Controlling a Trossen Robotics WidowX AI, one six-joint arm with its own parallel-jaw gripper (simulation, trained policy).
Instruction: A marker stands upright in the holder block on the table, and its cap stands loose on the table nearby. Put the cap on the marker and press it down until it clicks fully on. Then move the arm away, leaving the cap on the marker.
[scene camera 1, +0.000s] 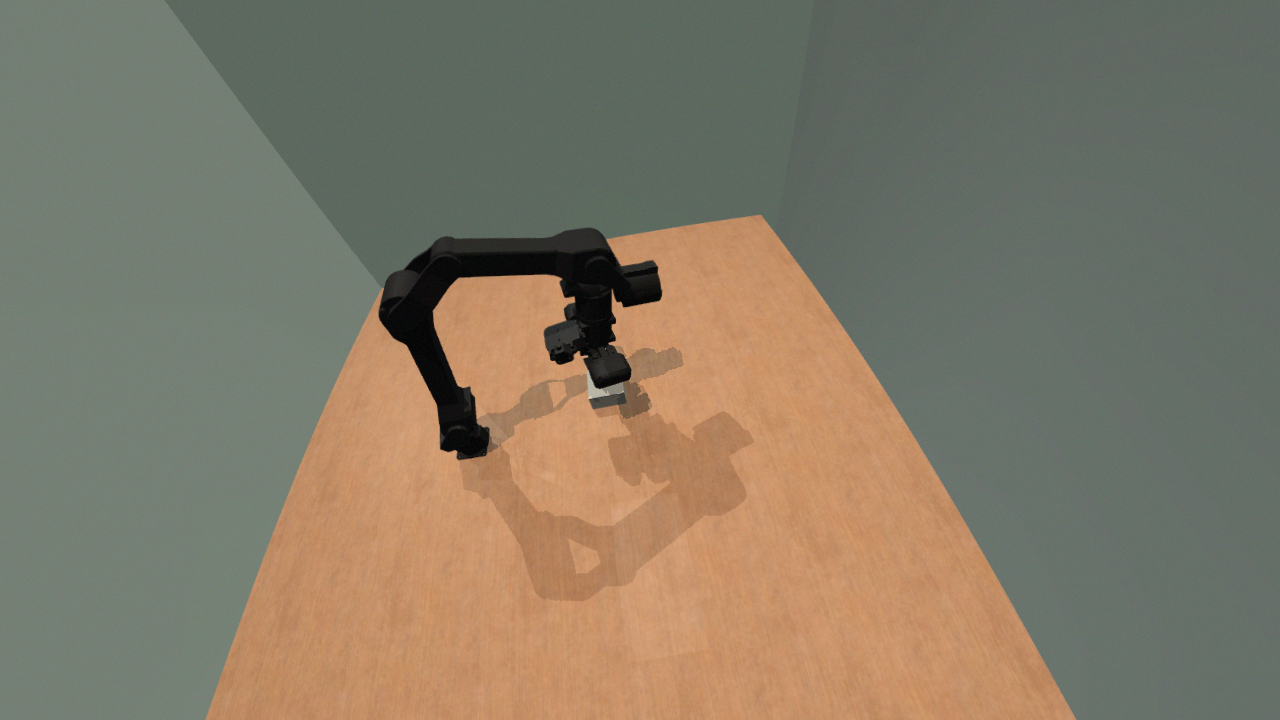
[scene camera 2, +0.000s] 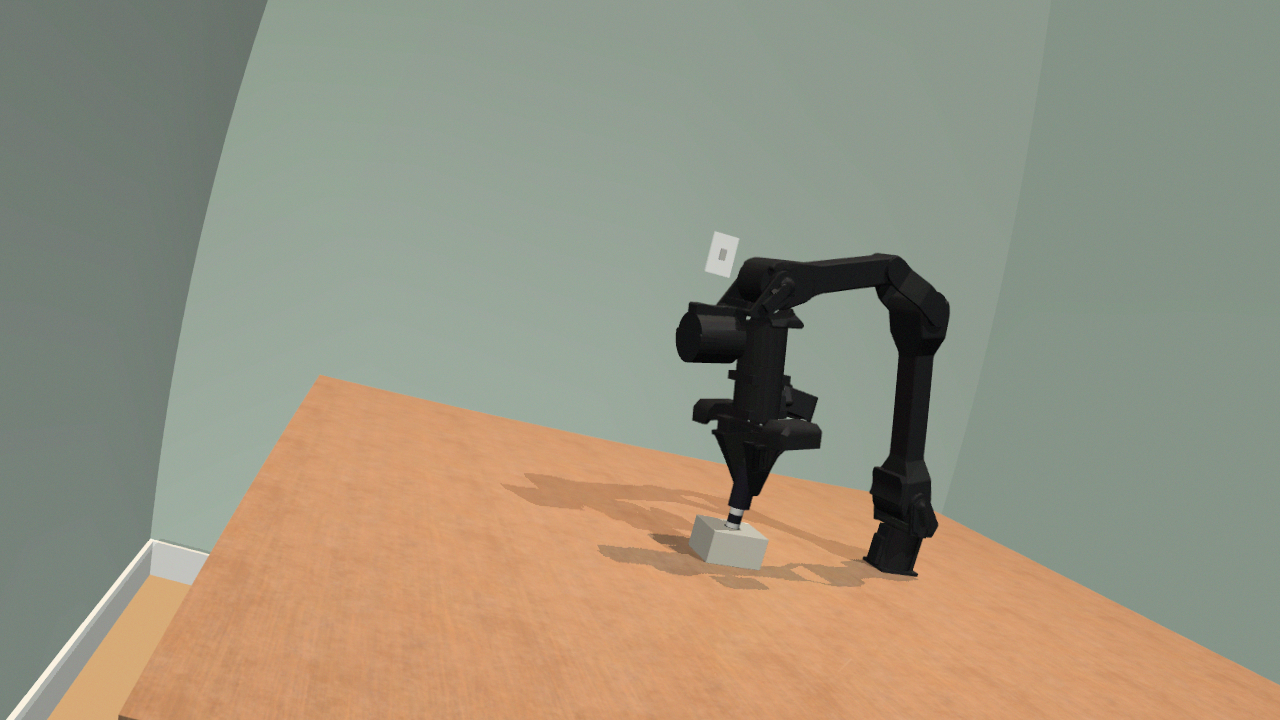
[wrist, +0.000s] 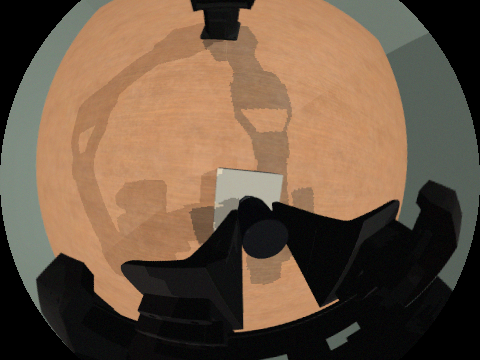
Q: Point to a black cap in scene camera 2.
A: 740, 498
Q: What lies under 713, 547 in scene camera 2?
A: A pale holder block.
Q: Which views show my gripper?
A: Scene camera 1, scene camera 2 and the wrist view: all of them.
